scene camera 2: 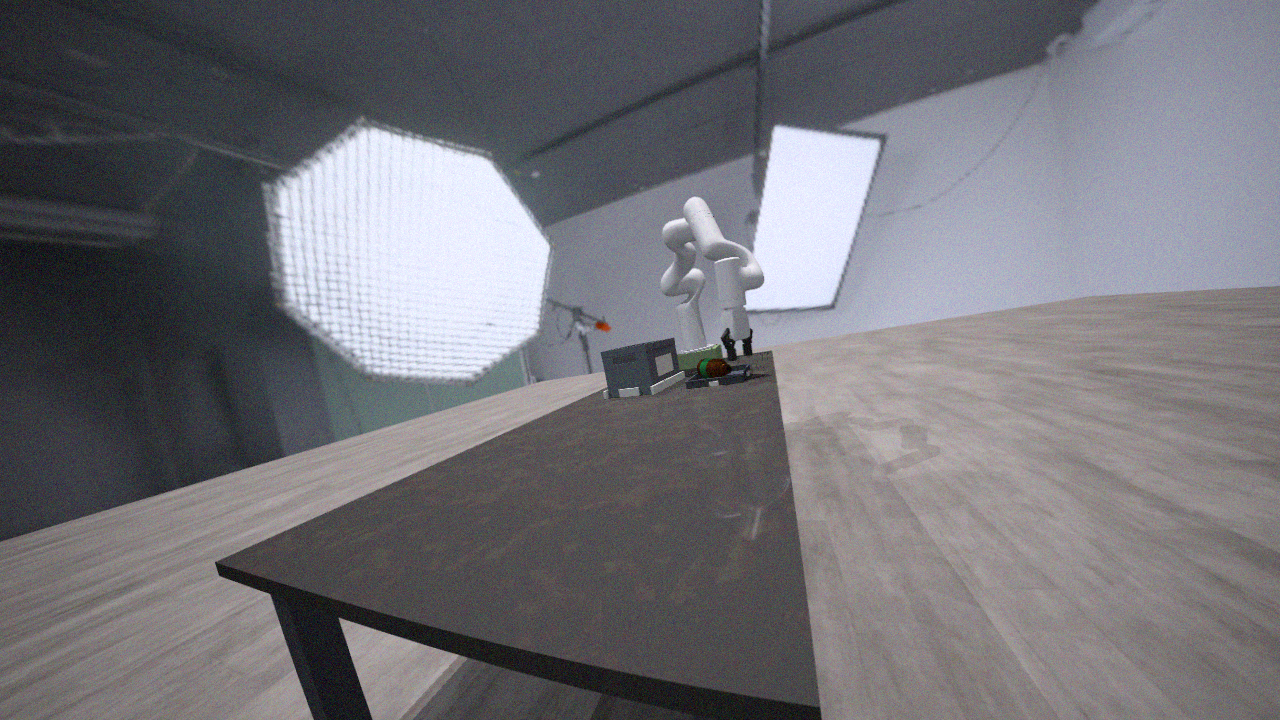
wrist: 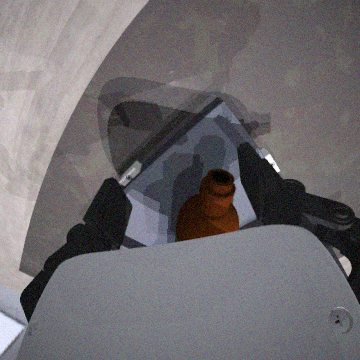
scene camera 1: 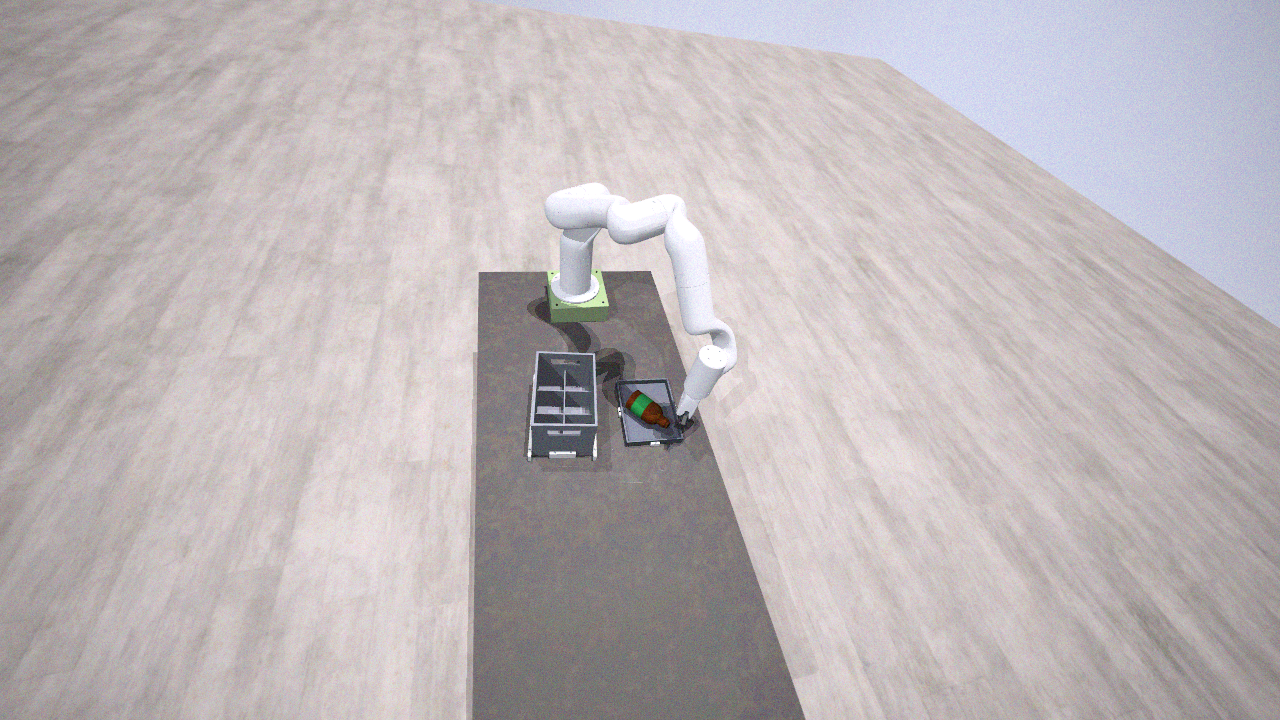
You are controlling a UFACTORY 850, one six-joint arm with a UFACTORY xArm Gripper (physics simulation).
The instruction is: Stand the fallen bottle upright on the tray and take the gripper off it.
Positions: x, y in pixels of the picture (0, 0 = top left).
Labels:
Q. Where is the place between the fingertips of my gripper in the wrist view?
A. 177, 178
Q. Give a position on a brown bottle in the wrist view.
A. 210, 211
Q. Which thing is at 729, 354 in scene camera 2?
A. My gripper.

